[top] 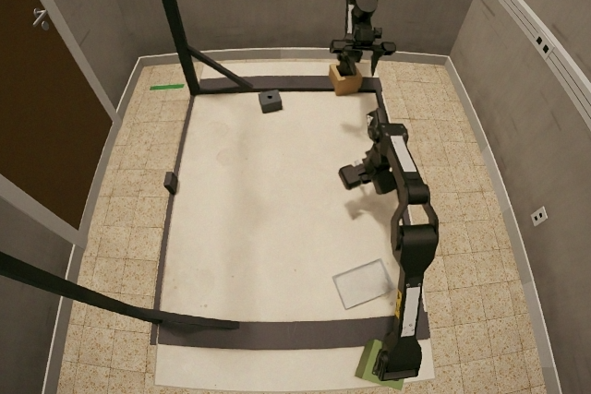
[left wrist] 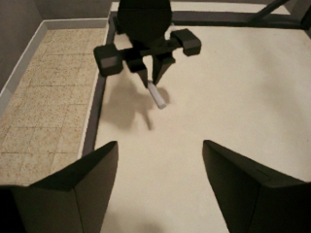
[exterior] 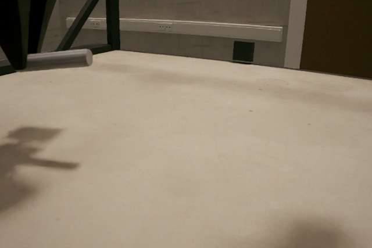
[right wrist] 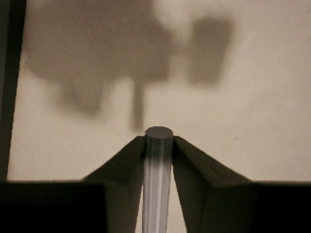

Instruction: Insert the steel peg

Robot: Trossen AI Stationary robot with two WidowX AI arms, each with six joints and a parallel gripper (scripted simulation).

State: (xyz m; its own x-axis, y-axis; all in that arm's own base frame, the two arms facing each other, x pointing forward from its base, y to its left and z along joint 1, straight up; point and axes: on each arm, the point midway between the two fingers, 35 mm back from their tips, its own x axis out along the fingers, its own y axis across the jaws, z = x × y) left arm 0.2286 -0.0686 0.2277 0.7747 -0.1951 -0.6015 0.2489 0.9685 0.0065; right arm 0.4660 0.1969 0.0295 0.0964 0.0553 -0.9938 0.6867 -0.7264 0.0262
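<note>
The steel peg lies 230 mm to the right of my left hand and 210 mm below it. From my left hand the other things lie so: clear flat plate (540 mm to the right, 300 mm below, 10 mm behind); dark grey block (280 mm behind, 270 mm below, 130 mm to the left).
Right now the steel peg is 10 mm behind my right hand, 30 mm to the left of it and 30 mm below it. Round my right hand: clear flat plate: 20 mm behind, 280 mm to the right, 120 mm below; then dark grey block: 290 mm behind, 390 mm to the left, 90 mm below.
</note>
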